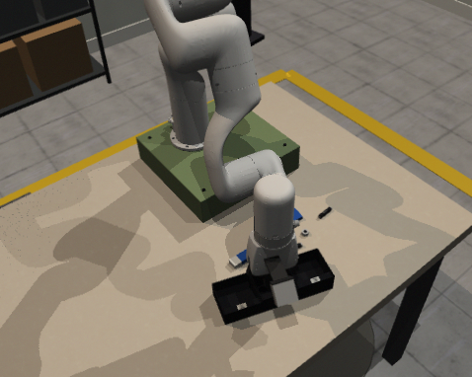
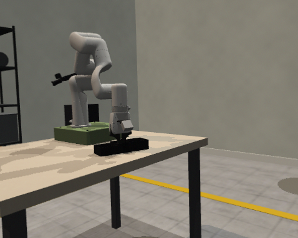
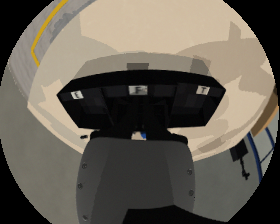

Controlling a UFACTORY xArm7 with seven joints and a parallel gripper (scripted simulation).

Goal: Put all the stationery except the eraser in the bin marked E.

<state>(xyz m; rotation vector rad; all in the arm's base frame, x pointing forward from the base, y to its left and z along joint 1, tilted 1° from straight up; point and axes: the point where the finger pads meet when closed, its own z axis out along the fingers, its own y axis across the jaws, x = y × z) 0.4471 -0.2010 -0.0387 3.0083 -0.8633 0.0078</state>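
Right now my hand is 10 mm short of the black bin and 10 mm above it. From my hand the other things lie so: white eraser: 100 mm behind, 30 mm below, 10 mm to the left; then grey nut: 180 mm to the left, 40 mm behind, 30 mm below; then white domino: 100 mm to the left, 90 mm behind, 30 mm below.
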